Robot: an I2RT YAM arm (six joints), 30 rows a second.
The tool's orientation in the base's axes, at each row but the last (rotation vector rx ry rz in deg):
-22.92, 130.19, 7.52
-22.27, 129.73, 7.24
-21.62, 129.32, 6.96
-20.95, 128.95, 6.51
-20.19, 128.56, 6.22
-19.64, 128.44, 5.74
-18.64, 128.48, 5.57
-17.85, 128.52, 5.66
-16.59, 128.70, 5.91
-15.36, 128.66, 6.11
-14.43, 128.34, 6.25
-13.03, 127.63, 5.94
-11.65, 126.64, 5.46
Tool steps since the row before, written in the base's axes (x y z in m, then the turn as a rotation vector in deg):
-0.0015, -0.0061, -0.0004, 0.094, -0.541, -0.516
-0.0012, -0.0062, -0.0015, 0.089, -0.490, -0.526
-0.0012, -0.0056, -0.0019, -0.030, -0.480, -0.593
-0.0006, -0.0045, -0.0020, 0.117, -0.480, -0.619
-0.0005, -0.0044, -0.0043, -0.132, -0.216, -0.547
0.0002, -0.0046, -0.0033, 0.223, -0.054, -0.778
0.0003, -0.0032, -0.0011, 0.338, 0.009, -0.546
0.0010, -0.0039, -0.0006, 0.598, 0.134, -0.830
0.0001, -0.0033, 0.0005, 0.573, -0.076, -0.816
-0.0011, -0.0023, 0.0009, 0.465, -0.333, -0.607
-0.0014, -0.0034, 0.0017, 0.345, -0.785, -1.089
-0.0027, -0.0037, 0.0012, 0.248, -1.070, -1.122
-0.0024, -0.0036, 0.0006, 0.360, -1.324, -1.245
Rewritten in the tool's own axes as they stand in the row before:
0.0027, -0.0053, -0.0021, 0.456, -0.524, 0.292
0.0033, -0.0054, -0.0012, 0.454, -0.474, 0.306
0.0035, -0.0049, -0.0008, 0.576, -0.425, 0.266
0.0029, -0.0040, -0.0001, 0.506, -0.468, 0.391
0.0045, -0.0039, 0.0015, 0.545, -0.146, 0.212
0.0034, -0.0043, 0.0014, 0.473, -0.080, 0.654
0.0013, -0.0031, 0.0004, 0.212, -0.059, 0.603
0.0006, -0.0040, 0.0004, 0.248, 0.005, 1.001
0.0001, -0.0032, -0.0008, 0.289, -0.193, 0.938
0.0003, -0.0020, -0.0018, 0.234, -0.422, 0.680
0.0000, -0.0030, -0.0027, 0.747, -0.833, 0.818
0.0012, -0.0031, -0.0034, 0.868, -1.092, 0.720
0.0013, -0.0031, -0.0028, 0.928, -1.362, 0.846

